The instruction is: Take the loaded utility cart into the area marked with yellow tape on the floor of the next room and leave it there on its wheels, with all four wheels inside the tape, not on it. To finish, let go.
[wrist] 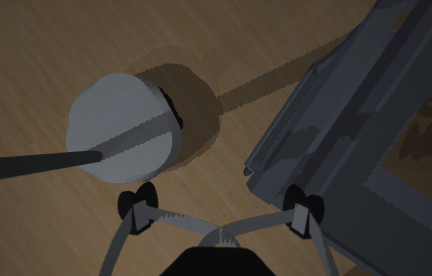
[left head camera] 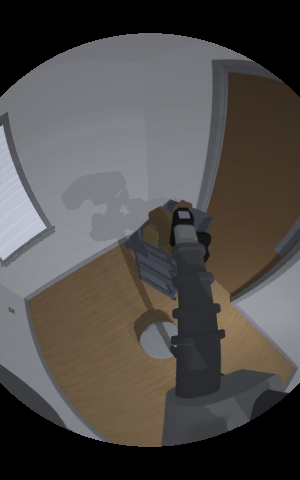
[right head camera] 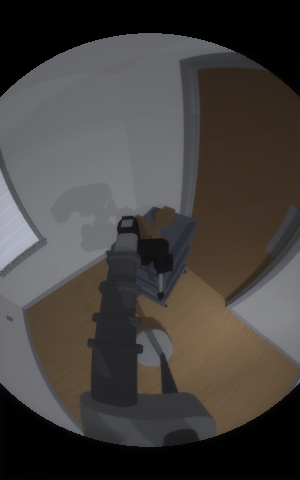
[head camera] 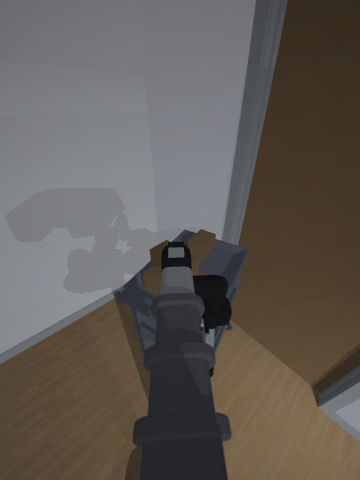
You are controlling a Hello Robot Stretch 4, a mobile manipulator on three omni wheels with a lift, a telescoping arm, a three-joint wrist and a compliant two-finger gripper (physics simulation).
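Places are measured from the robot's base along level axes (x back, y right, z up), in centimetres.
Where they show: gripper, fingertip midpoint: (wrist: 220,200); robot's base, link origin: (wrist: 136,130) (left head camera: 160,338) (right head camera: 151,346).
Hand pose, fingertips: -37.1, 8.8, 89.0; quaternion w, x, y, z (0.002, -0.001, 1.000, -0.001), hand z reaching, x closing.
Observation:
Things, the pixels of their top centre, and the offset from my fingertips, as dx, dy, dz. "spot": a spot on its surface instead. Level surfaces: height alone.
- wooden floor, surface height: dz -91.7
- large brown surface, surface spot: (head camera: 310,175) spot: -50.8, +51.7, +41.9
- window, surface spot: (left head camera: 20,210) spot: -38.5, -140.9, +26.4
The blue-grey utility cart (head camera: 230,262) (left head camera: 156,274) (wrist: 345,205) stands upright in the wall corner, beside the grey door trim. Brown boxes (head camera: 202,241) (left head camera: 160,222) (right head camera: 165,216) lie on its top; the arm hides part of the load. My gripper (wrist: 220,200) is open, with its two fingers wide apart and nothing between them. It points down at the cart's near side. In the wrist view its right finger overlaps the cart's edge and its left finger is over the floor; whether it touches the cart cannot be told. The yellow tape does not show.
My round white base (left head camera: 157,345) (right head camera: 154,350) (wrist: 115,100) stands on the wooden floor (left head camera: 85,320). A large brown surface (head camera: 310,175) (left head camera: 260,175) framed by grey trim (head camera: 245,175) is right of the cart. White walls are behind and left; a window (left head camera: 20,210) is at far left.

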